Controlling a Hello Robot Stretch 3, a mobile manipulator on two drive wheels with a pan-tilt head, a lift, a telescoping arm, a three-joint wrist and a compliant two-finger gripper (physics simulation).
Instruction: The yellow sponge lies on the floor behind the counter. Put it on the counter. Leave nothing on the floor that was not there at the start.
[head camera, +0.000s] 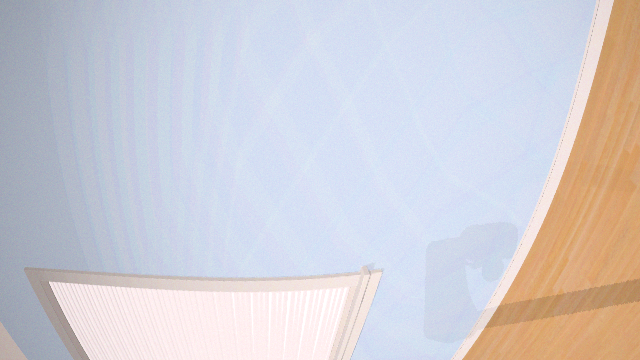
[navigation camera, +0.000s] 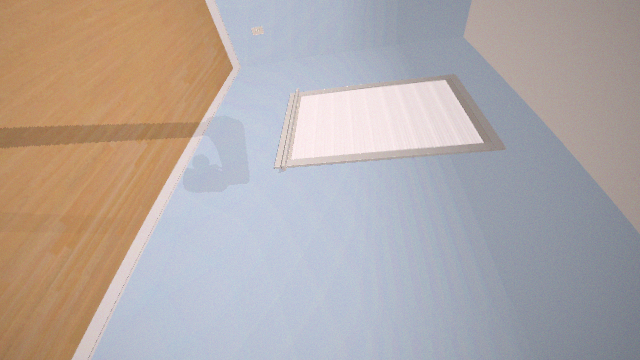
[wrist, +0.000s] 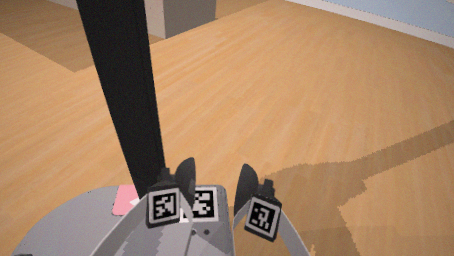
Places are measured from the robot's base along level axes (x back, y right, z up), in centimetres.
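Pixels of known places: gripper, fingertip midpoint: (wrist: 216, 178).
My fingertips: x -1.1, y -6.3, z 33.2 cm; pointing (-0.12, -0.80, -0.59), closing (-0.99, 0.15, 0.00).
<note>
Behind a point stands the place of what it marks.
The yellow sponge does not show in the head, navigation or wrist view. My gripper (wrist: 216, 178) {x -1.1, y -6.3, z 33.2 cm} is open and empty, with its two dark fingertips apart over the robot's own grey base. The lower part of a grey and pale block, which looks like the counter (wrist: 190, 17) {x 5.3, y -140.3, z 7.6 cm}, stands on the wooden floor at the top of the wrist view, partly hidden behind the black mast. The counter's top does not show there, and the floor behind it is hidden.
A pale blue wall (head camera: 300, 125) {x -119.6, y 15.3, z 107.4 cm} (navigation camera: 325, 240) {x -120.9, y 13.5, z 108.8 cm} (wrist: 425, 12) {x -208.4, y -186.4, z 21.8 cm} with a white skirting board (head camera: 562, 145) {x -119.7, y 12.9, z 7.6 cm} (navigation camera: 145, 227) {x -126.2, y 4.0, z 3.4 cm} borders the wooden floor (head camera: 600, 215) {x -103.7, y -14.1, z 0.0 cm} (navigation camera: 90, 90) {x -95.7, y -66.1, z 0.1 cm} (wrist: 300, 90) {x -44.7, y -72.9, z 0.1 cm}. A framed white window (head camera: 210, 320) {x -164.2, y -46.7, z 134.3 cm} (navigation camera: 385, 120) {x -171.8, y -57.1, z 148.4 cm} is in the wall. The robot's black mast (wrist: 122, 85) {x 6.6, y -11.6, z 38.6 cm} and grey base (wrist: 65, 225) {x 19.4, y -9.9, z 16.0 cm} show in the wrist view.
</note>
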